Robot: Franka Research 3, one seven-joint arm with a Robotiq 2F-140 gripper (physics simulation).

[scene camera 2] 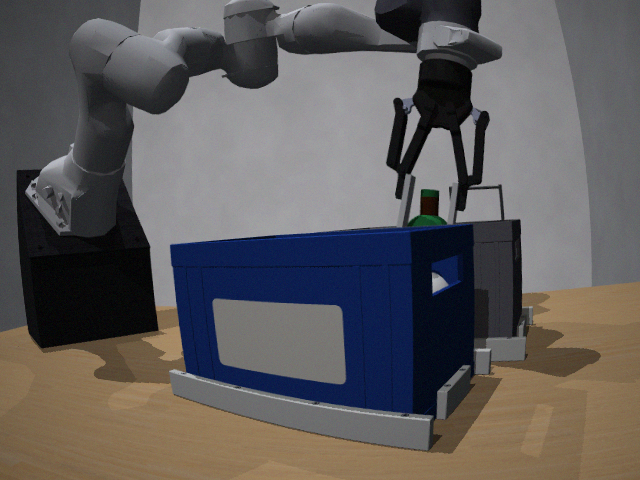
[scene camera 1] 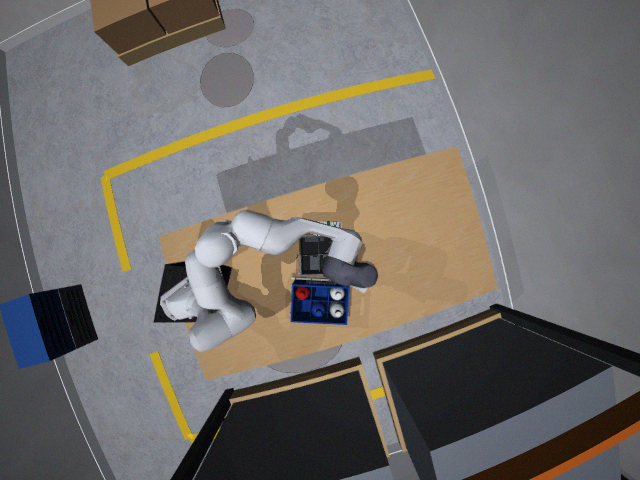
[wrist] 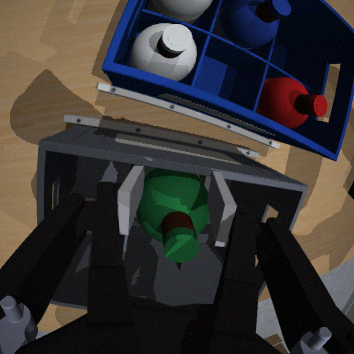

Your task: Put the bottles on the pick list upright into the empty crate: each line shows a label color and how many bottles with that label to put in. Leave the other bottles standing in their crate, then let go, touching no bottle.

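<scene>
My gripper (scene camera 2: 430, 204) (wrist: 176, 181) is shut on a green-labelled bottle (scene camera 2: 427, 221) (wrist: 170, 195), roughly upright at the side of the grey crate (scene camera 1: 300, 258) (scene camera 2: 496, 268) (wrist: 90, 142) nearest the blue crate. Its neck shows above the blue crate (scene camera 1: 320, 321) (scene camera 2: 289, 279) (wrist: 225, 106) in scene camera 2; its base is hidden. The blue crate holds a red bottle (scene camera 1: 302, 292) (wrist: 285, 102), a blue bottle (scene camera 1: 318, 310) (wrist: 250, 22) and two white bottles, one (scene camera 1: 337, 293) (wrist: 165, 57) nearer the grey crate and another (scene camera 1: 337, 310) (wrist: 182, 7). The pick list (scene camera 1: 333, 224) is partly covered and unreadable.
Light rails (scene camera 2: 299, 410) (wrist: 172, 106) line the crates' bases. A thin wire frame (scene camera 2: 483, 187) stands beyond the grey crate. The arm's dark base block (scene camera 2: 93, 294) is at the left of the wooden table (scene camera 1: 413, 206).
</scene>
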